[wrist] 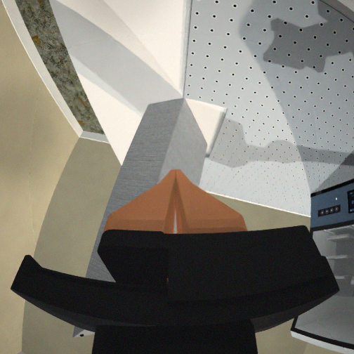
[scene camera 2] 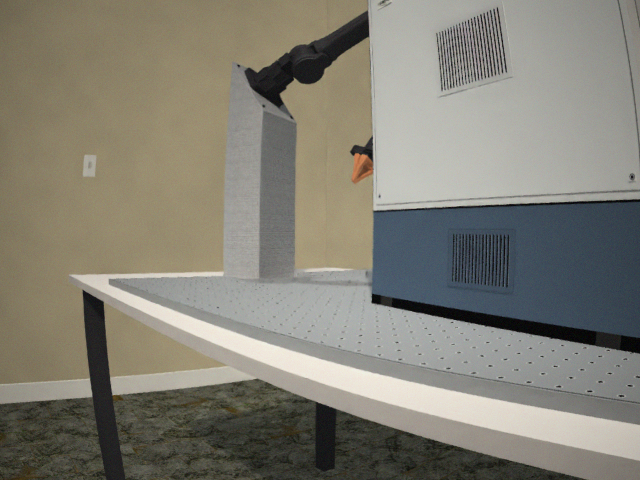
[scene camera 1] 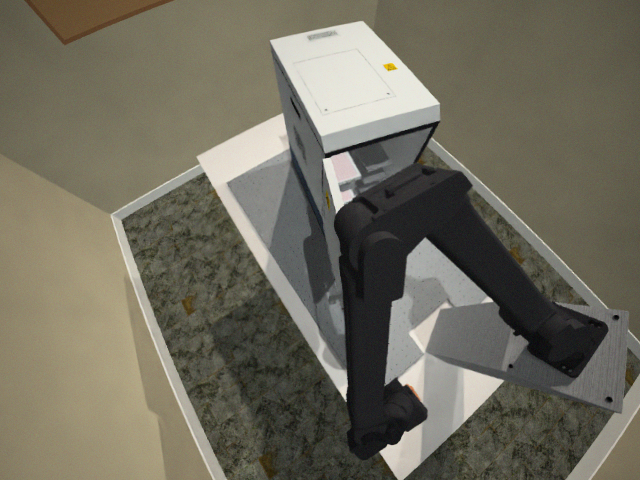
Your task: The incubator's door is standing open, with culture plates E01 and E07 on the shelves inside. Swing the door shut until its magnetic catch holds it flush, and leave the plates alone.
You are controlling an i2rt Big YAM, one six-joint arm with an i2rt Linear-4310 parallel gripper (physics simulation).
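Places are measured from the arm's base along level axes (x up, y ahead, z left), in centimetres.
Pixels of known places: gripper, fingertip midpoint: (scene camera 2: 353, 182) (scene camera 1: 410, 388); arm's base at its link origin: (scene camera 2: 261, 88) (scene camera 1: 566, 340).
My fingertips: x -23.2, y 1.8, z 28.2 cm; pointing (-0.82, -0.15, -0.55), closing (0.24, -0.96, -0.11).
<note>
Ahead of a thing's pixels: the offset from my fingertips to its middle. "spot": to the spot under its first point. Level surfaces: height alone.
The white and blue incubator (scene camera 1: 336, 85) (scene camera 2: 496, 149) (wrist: 325, 199) stands upright with its front open. Its door {spot: dx +16.4, dy +47.9, dz -2.5 cm} (scene camera 1: 330, 219) stands out from the left front edge in scene camera 1, largely hidden behind my arm. Two pink-topped culture plates {dx +8.9, dy +66.2, dz -17.9 cm} (scene camera 1: 344, 167) {dx -5.3, dy +66.1, dz -18.0 cm} (scene camera 1: 346, 195) lie inside on the shelves; their labels are not readable. My gripper (scene camera 2: 355, 179) (wrist: 175, 176) is shut and empty, fingertips together, apart from the incubator and out in front of it. In scene camera 1 the wrist mostly hides the orange fingers. Whether my arm touches the door cannot be told.
The brushed metal pedestal (scene camera 1: 465, 330) (scene camera 2: 261, 191) (wrist: 145, 145) carries the arm base and stands close to my gripper. A perforated grey board {dx -24.0 cm} (scene camera 2: 330, 320) (wrist: 270, 115) lies on the white table (scene camera 1: 235, 136) (scene camera 2: 170, 330) under the incubator. My arm bends across the incubator's front.
</note>
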